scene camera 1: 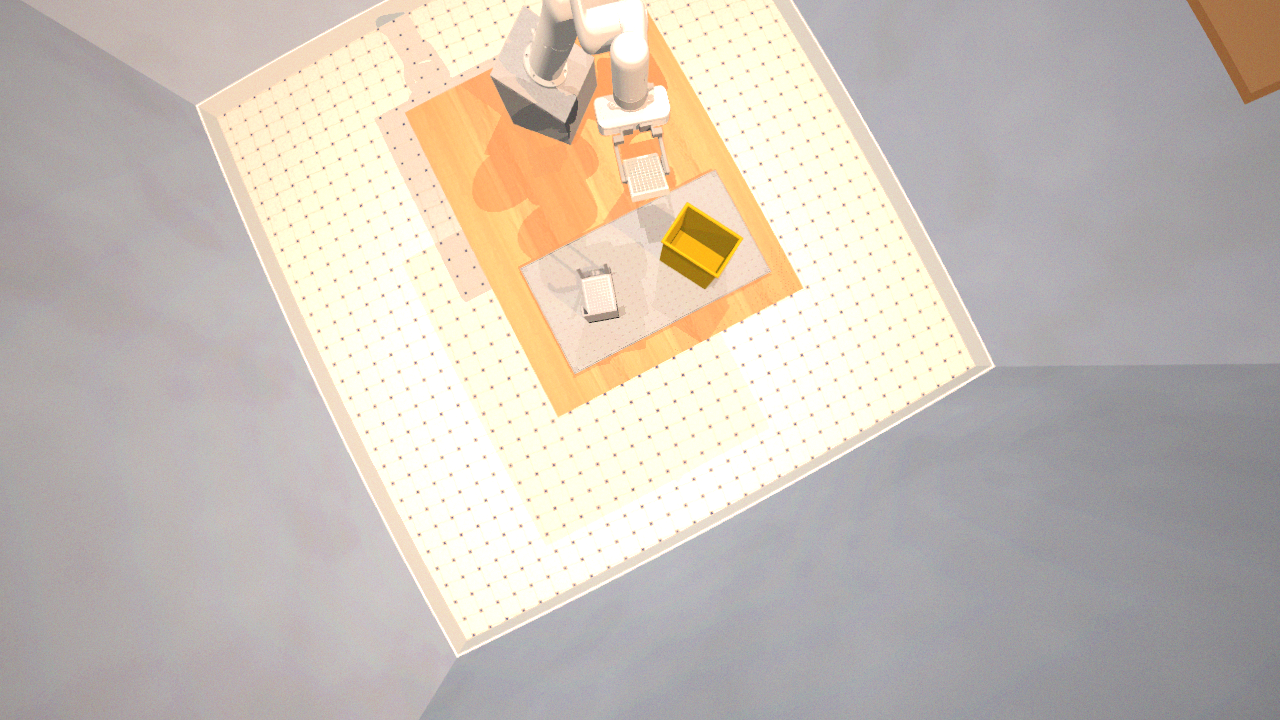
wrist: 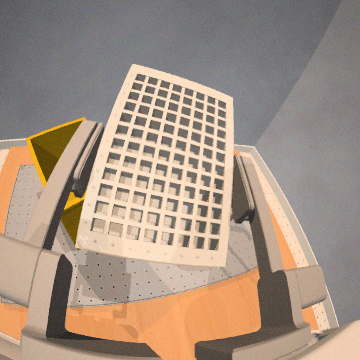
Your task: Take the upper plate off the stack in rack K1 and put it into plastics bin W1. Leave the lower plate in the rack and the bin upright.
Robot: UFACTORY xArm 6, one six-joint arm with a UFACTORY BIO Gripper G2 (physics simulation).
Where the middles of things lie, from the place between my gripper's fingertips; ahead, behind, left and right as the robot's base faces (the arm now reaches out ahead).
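Labels:
Yellow bin W1 [scene camera 1: 698, 247]: 240 mm below my hand, 120 mm to the left of it, 140 mm ahead of it.

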